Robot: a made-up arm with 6 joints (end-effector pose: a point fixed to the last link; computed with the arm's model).
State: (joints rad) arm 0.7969 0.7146 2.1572 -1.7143 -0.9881 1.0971
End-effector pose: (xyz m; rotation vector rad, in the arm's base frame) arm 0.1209 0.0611 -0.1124 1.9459 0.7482 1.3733
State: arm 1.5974 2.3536 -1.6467 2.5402 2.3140 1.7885
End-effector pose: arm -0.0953 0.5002 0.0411 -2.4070 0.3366 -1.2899
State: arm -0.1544 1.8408 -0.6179 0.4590 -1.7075 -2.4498
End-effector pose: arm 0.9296 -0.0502 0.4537 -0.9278 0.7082 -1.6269
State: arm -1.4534 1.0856 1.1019 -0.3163 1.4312 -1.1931
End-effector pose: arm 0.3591 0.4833 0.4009 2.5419 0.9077 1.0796
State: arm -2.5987 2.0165 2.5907 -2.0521 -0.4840 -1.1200
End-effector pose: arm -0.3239 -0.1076 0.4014 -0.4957 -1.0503 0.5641
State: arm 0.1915 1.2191 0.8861 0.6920 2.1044 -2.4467
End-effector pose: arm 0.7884 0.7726 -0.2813 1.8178 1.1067 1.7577
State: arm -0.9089 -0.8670 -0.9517 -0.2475 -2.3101 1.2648
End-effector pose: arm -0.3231 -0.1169 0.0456 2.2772 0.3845 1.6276
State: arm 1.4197 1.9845 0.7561 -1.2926 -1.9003 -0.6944
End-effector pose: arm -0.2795 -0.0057 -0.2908 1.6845 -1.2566 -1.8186
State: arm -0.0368 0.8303 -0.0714 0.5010 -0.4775 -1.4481
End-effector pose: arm 0.4597 0.4287 0.0617 -0.4780 0.1284 0.0340
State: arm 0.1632 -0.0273 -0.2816 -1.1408 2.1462 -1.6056
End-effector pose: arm -0.5371 -0.0632 0.3601 0.4784 0.7826 -2.7302
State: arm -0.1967 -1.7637 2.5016 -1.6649 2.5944 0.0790
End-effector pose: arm -0.3005 0.1988 0.0926 0.1367 -3.0848 -0.4056
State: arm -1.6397 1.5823 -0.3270 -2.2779 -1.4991 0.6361
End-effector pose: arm 0.0974 -0.3364 0.2451 2.3964 -0.9071 0.6673
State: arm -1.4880 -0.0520 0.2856 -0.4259 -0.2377 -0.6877
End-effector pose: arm -0.0091 0.3102 0.5092 1.5224 0.6161 1.1775
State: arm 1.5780 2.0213 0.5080 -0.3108 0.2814 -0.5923
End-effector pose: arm 0.1997 0.2724 -0.1236 -1.0906 -0.4588 1.0697
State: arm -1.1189 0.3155 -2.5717 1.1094 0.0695 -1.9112
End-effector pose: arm 0.2657 -0.2957 0.3797 -1.1630 0.7181 -0.8917
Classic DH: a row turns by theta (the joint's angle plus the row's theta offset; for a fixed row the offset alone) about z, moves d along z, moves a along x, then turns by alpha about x. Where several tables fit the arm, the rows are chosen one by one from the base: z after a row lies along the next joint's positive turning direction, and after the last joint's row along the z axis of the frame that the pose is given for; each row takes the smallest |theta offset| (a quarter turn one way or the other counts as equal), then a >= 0, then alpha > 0; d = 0 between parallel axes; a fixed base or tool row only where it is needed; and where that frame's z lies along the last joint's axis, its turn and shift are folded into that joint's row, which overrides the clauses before.
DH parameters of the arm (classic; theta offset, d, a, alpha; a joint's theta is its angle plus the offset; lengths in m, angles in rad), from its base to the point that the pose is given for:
base (fixed): -1.5708 0.143 0 1.5708
joint 1: 1.5708 0.087 0.066 1.5708
joint 2: 0 -0.227 -0.098 1.5708
joint 3: 0 0.025 -0.289 -1.5708
joint 4: 1.5708 -0.022 0.296 -1.5708
joint 5: 0 0.236 -0.118 1.5708
joint 6: 0 0.019 -0.014 1.5708
tool (fixed): 3.1416 0.367 0 0

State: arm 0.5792 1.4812 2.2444 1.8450 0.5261 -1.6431
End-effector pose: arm 0.1525 0.5508 0.1488 1.8920 -0.0127 1.6921
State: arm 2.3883 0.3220 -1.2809 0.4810 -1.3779 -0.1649
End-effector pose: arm -0.1998 -0.2597 0.4087 1.8407 -1.1956 0.0065
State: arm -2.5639 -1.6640 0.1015 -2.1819 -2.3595 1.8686
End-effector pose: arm -0.1868 -0.2208 -0.0186 -0.6568 -2.6247 -0.0896
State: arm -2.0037 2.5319 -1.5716 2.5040 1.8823 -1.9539
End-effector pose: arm -0.7694 -0.1452 0.0527 0.4059 -1.2840 -1.2069
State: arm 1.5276 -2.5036 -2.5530 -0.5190 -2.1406 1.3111
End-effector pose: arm 0.2079 -0.0341 -0.0423 0.9413 2.6608 -1.2083
